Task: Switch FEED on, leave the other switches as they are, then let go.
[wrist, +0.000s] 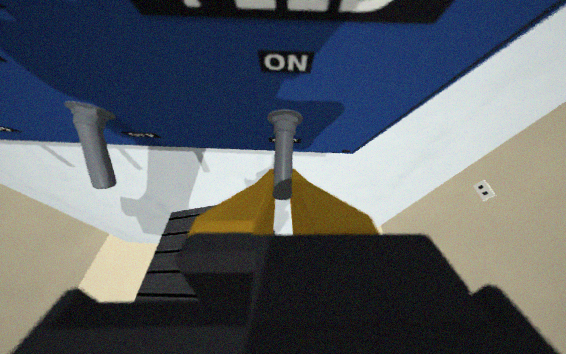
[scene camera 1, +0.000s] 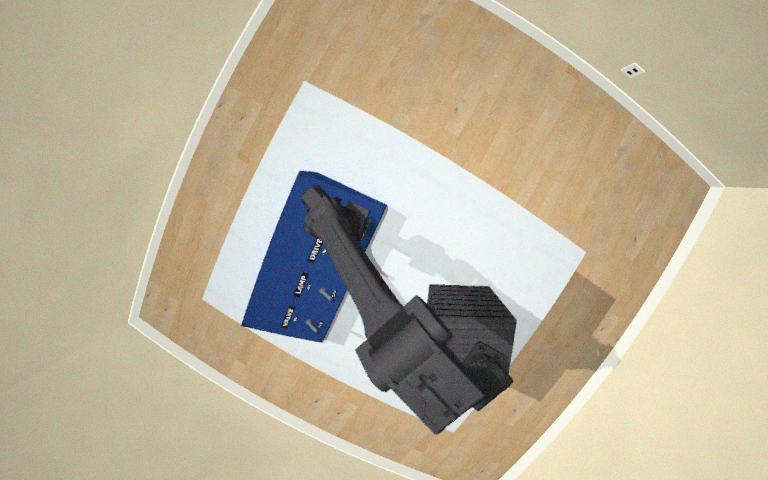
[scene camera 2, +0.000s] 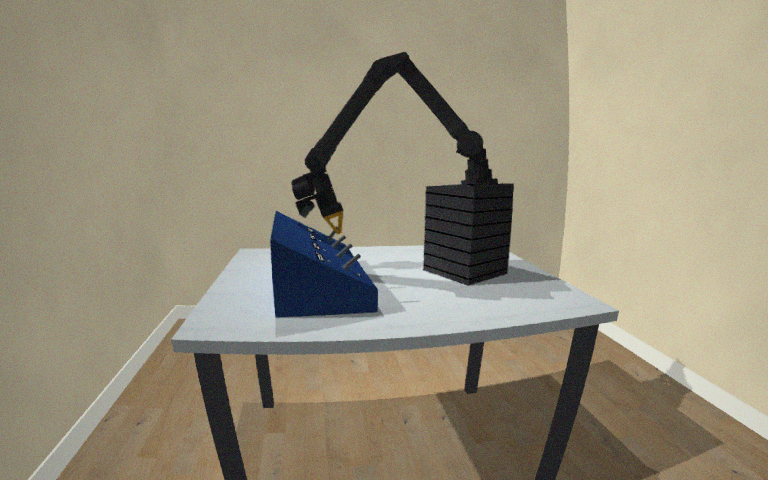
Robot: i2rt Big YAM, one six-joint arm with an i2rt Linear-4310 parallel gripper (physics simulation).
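Frame: origin at the arm's base, x ahead, y left, z up, level; metres.
Where they show: gripper, fingertip midpoint: [wrist: 282, 176] [scene camera 1: 365, 225] [scene camera 2: 339, 233]; arm's base, origin of the base link: [scene camera 1: 478, 365] [scene camera 2: 479, 184].
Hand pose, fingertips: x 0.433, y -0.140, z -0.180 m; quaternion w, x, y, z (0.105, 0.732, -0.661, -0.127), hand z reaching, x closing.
Note:
Things, the pixels of their top centre, and the offset from my fingertips. "spot": a spot on its surface instead. Level surfaces: height alone.
- grey FEED lever, middle of its top: [wrist: 281, 191] 0.019 m ahead, 0.001 m left, 0.024 m up
- label, surface spot: [wrist: 286, 62] spot: 0.075 m ahead, 0.005 m left, 0.002 m up
- DRIVE lever, middle of its top: [wrist: 77, 176] 0.007 m ahead, 0.121 m left, 0.017 m up
- LAMP lever, middle of its top: [scene camera 1: 325, 297] 0.003 m back, 0.240 m left, 0.017 m up
- VALVE lever, middle of its top: [scene camera 1: 311, 329] 0.013 m back, 0.360 m left, 0.017 m up
- white table, its level: 0.114 m down
The blue sloped switch box [scene camera 1: 270, 271] [scene camera 2: 322, 291] [wrist: 175, 60] stands on the table. My gripper [scene camera 2: 338, 230] [wrist: 282, 176] is shut on the grey FEED lever [wrist: 284, 145] at the box's end; its nameplate is cut off at the top of the wrist view. The lever stands below the ON label [wrist: 286, 62], leans away from it and partly covers the lower label. The DRIVE lever [wrist: 97, 155] is beside it, apart from the fingers. The LAMP lever [scene camera 1: 325, 293] and VALVE lever [scene camera 1: 312, 325] lean toward their OFF labels. The arm hides FEED in scene camera 1.
The white table [scene camera 1: 453, 203] [scene camera 2: 453, 316] carries the box and the arm's dark ribbed pedestal [scene camera 2: 470, 234] [wrist: 175, 255]. The arm reaches over the box from the pedestal. A wall socket [scene camera 1: 632, 70] [wrist: 484, 190] is on the wall.

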